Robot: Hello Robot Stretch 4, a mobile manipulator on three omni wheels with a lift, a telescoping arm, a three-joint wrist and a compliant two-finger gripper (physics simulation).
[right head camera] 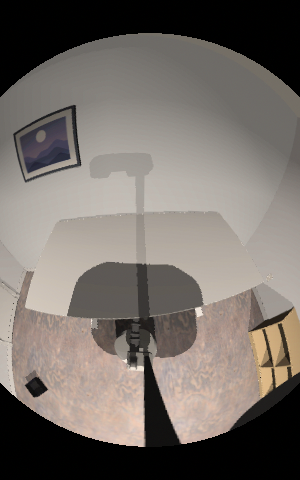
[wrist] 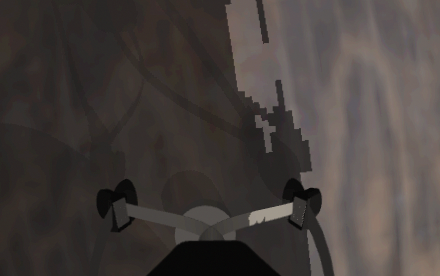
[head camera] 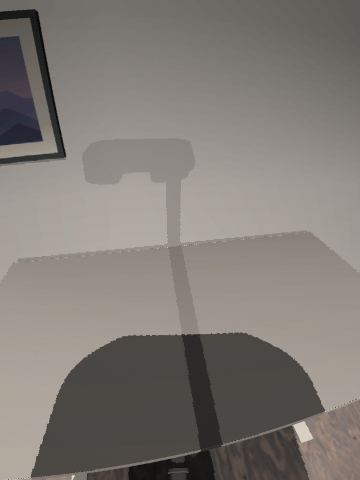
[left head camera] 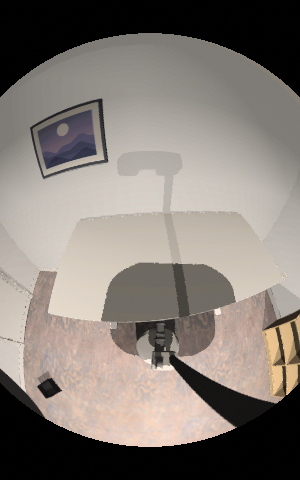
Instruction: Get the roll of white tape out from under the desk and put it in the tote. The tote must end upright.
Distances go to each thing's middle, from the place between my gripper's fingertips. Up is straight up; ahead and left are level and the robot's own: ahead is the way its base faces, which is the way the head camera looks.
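Scene:
Relative to the roll of white tape point(wrist: 209, 211), my hand is 10 mm below and 30 mm past it.

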